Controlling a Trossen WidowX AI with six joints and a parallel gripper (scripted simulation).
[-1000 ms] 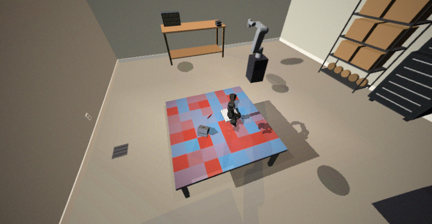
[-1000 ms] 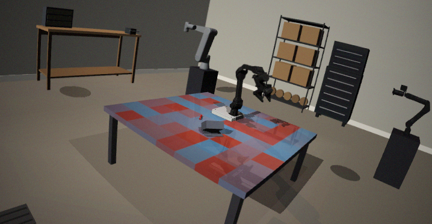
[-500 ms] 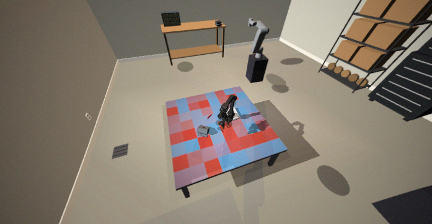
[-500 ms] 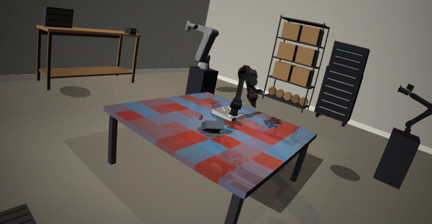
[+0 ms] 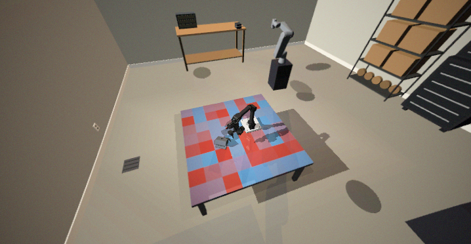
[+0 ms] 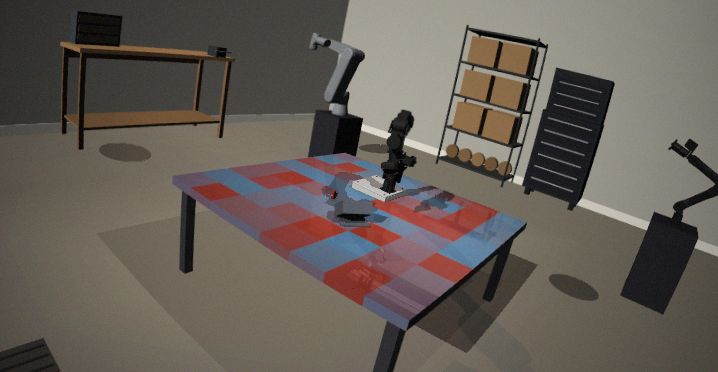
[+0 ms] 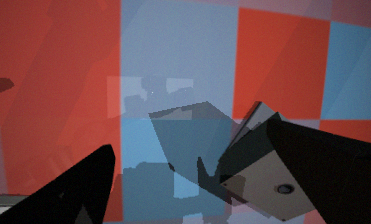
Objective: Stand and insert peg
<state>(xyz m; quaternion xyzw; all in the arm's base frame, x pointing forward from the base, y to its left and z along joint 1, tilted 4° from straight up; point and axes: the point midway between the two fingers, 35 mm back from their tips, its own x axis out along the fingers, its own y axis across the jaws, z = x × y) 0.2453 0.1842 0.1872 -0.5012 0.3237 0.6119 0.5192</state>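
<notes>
Right now my gripper tip is 5 cm short of the red peg, 30 cm to the left of it and 16 cm above it. Also, from my gripper tip: grey sloped panel: 16 cm ahead, 7 cm to the right, 12 cm below.
</notes>
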